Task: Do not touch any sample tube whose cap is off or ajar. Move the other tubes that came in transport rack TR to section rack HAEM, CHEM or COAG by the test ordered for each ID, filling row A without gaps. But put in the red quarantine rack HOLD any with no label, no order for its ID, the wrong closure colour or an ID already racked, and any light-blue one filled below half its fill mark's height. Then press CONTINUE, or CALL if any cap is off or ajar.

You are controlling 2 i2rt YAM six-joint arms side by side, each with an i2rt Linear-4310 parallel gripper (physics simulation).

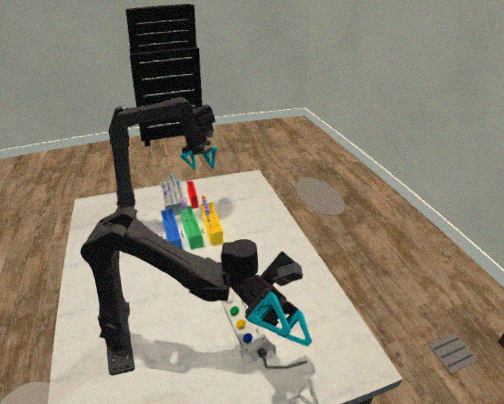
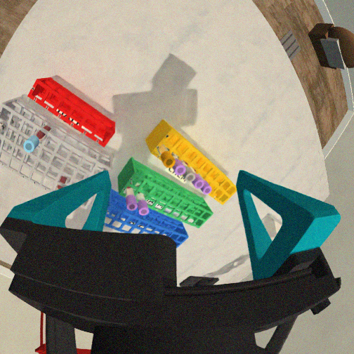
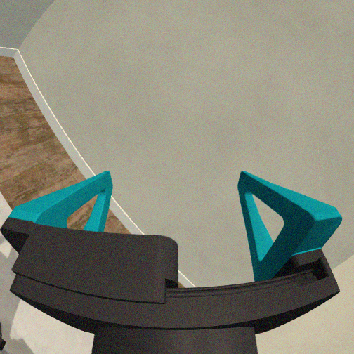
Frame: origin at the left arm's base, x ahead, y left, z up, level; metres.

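Seen in the pictures: left gripper, fingertip midpoint: (image 1: 203, 168); right gripper, fingertip midpoint: (image 1: 299, 339); right arm's base, origin of the base link: (image 1: 119, 343).
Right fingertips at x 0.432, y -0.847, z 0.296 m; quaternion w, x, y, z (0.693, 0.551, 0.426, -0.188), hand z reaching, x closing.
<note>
Pixels of each thing's top centre, then the offset from my right fingertips to it. "pt": a spot on its surface instead. Level surfaces: height alone.
- Clear transport rack, middle of its top: (image 1: 172, 191) dy +0.976, dx -0.234, dz -0.239 m
- Yellow rack, middle of its top: (image 1: 211, 216) dy +0.759, dx -0.091, dz -0.239 m
- Green rack, surface spot: (image 1: 195, 241) pt dy +0.653, dx -0.162, dz -0.263 m
- Blue rack, middle of its top: (image 1: 170, 223) dy +0.744, dx -0.248, dz -0.239 m
- table, its level: dz -0.296 m
Clear transport rack (image 1: 174, 207) stands at the back left of the racks; a light-blue-capped tube (image 2: 31, 145) is in it. Red rack HOLD (image 1: 193, 196) (image 2: 75, 103) is beside it, with no tubes visible. Yellow rack (image 1: 216, 236) (image 2: 159, 131) holds several tubes: an orange cap (image 2: 167, 160), purple caps (image 2: 180, 167) and a grey one (image 2: 190, 176). Green rack (image 1: 195, 241) (image 2: 126, 175) holds two purple-capped tubes (image 2: 131, 204) (image 2: 143, 209). Blue rack (image 1: 171, 226) is beside it. My left gripper (image 1: 203, 167) (image 2: 173, 177) is open, high above the racks. My right gripper (image 1: 298, 339) (image 3: 174, 178) is open. Labels are unreadable.
A button panel has green (image 1: 234, 311), yellow (image 1: 240, 324) and blue (image 1: 247, 338) buttons, close to my right gripper. My right arm reaches across the table (image 1: 165, 320) in front of the racks. A black slatted unit (image 1: 165, 52) stands behind the table.
</note>
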